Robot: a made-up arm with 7 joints. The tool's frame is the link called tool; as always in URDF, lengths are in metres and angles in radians. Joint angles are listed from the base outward.
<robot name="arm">
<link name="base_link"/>
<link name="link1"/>
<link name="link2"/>
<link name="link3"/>
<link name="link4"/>
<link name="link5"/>
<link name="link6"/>
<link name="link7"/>
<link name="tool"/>
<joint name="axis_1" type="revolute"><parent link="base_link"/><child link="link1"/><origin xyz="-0.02 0.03 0.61" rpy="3.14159 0 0"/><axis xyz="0 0 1"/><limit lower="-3.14" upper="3.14"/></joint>
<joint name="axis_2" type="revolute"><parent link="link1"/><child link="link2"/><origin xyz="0 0.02 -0.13" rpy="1.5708 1.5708 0"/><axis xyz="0 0 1"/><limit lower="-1.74" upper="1.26"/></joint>
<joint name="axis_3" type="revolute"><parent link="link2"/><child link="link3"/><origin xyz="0.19 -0.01 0" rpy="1.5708 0 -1.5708"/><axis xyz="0 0 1"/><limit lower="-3.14" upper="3.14"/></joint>
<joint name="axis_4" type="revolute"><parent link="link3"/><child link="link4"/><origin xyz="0.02 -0.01 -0.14" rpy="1.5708 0 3.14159"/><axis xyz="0 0 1"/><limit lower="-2.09" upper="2.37"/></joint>
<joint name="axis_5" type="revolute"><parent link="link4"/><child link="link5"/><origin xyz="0.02 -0.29 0.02" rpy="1.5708 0 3.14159"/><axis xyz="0 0 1"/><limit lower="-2.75" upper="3.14"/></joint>
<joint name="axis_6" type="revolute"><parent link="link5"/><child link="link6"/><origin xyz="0.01 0.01 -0.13" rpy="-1.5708 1.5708 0"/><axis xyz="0 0 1"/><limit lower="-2.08" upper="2.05"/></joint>
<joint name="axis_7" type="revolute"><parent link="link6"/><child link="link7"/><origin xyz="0.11 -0.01 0.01" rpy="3.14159 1.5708 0"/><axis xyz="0 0 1"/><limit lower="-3.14" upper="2.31"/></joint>
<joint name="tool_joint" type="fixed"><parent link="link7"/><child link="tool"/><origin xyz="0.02 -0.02 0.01" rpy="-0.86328 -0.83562 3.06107"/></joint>
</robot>
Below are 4 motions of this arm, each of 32 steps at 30 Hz.
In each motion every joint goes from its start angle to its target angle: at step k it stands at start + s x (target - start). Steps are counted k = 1, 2, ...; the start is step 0. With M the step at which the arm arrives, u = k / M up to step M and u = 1 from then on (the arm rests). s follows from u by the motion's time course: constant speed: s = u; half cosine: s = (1 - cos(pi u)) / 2; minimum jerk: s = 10 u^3 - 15 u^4 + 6 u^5.
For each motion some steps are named. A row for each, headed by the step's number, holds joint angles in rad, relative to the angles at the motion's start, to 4 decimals.
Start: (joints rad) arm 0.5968 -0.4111 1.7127 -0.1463 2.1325 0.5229 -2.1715
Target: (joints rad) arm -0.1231 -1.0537 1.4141 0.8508 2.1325 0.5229 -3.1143
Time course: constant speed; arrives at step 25
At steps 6, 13, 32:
6: -0.1728 -0.1542 -0.0717 0.2393 0.0000 0.0000 -0.2263
13: -0.3743 -0.3342 -0.1553 0.5185 0.0000 0.0000 -0.4903
32: -0.7199 -0.6426 -0.2986 0.9971 0.0000 0.0000 -0.9428

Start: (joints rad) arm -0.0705 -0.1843 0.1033 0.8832 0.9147 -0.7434 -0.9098
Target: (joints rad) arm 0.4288 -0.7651 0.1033 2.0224 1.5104 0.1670 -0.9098
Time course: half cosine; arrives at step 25
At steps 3, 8, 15, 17, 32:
3: 0.0175 -0.0204 0.0000 0.0400 0.0209 0.0320 0.0000
8: 0.1159 -0.1348 0.0000 0.2644 0.1383 0.2113 0.0000
15: 0.3268 -0.3801 0.0000 0.7456 0.3899 0.5959 0.0000
17: 0.3834 -0.4460 0.0000 0.8748 0.4574 0.6991 0.0000
32: 0.4993 -0.5808 0.0000 1.1392 0.5957 0.9104 0.0000

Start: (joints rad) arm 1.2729 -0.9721 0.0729 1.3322 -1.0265 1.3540 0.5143
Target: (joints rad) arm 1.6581 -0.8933 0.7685 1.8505 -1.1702 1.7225 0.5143
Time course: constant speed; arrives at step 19
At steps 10, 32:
10: 0.2027 0.0415 0.3661 0.2728 -0.0756 0.1939 0.0000
32: 0.3852 0.0788 0.6956 0.5183 -0.1437 0.3685 0.0000

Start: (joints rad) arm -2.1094 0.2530 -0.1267 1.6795 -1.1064 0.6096 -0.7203
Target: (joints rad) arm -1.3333 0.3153 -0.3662 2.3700 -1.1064 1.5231 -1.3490
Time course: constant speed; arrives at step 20
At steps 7, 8, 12, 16, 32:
7: 0.2716 0.0218 -0.0838 0.2417 0.0000 0.3197 -0.2200
8: 0.3104 0.0249 -0.0958 0.2762 0.0000 0.3654 -0.2515
12: 0.4657 0.0374 -0.1437 0.4143 0.0000 0.5481 -0.3772
16: 0.6209 0.0498 -0.1916 0.5524 0.0000 0.7308 -0.5030
32: 0.7761 0.0623 -0.2395 0.6905 0.0000 0.9135 -0.6287

